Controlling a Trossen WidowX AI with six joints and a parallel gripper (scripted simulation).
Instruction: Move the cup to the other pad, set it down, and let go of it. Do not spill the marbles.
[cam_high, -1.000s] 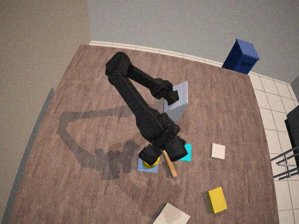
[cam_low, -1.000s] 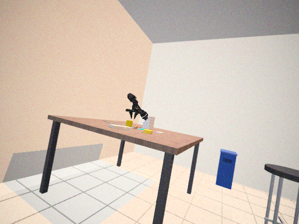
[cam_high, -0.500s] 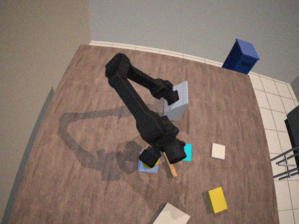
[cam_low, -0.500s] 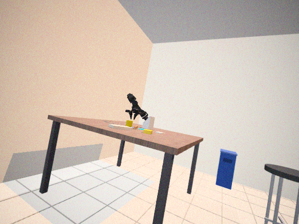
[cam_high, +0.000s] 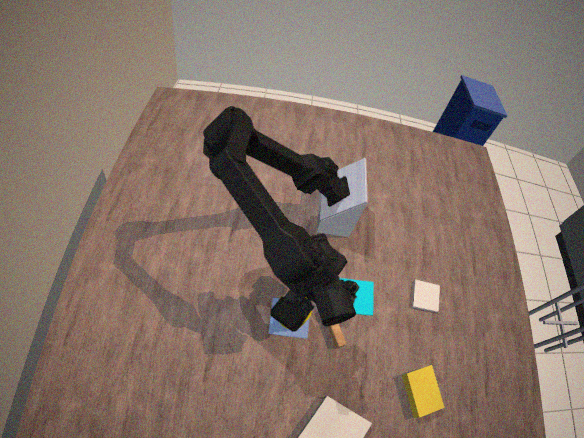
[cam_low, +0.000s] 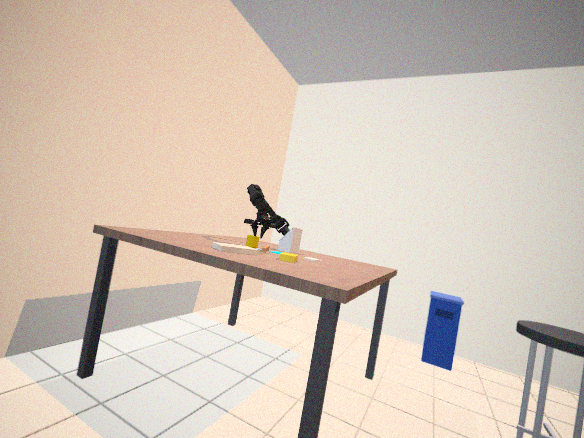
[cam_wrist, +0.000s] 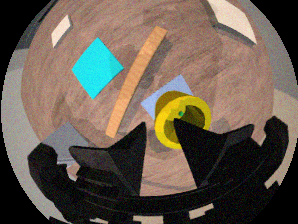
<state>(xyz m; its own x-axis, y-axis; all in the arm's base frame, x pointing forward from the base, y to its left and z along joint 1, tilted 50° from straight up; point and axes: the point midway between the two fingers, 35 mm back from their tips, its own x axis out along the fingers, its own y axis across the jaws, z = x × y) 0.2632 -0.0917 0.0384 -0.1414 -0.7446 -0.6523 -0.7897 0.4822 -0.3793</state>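
My gripper tip is now 3 cm above the yellow cup, 2 cm to the left of it and 2 cm short of it. The rest, counted from my gripper tip: beige slab (32 cm ahead, 5 cm to the left, 5 cm below); then wooden bar (6 cm to the left, 6 cm below); then cyan pad (14 cm to the left, 7 cm below, 3 cm behind).
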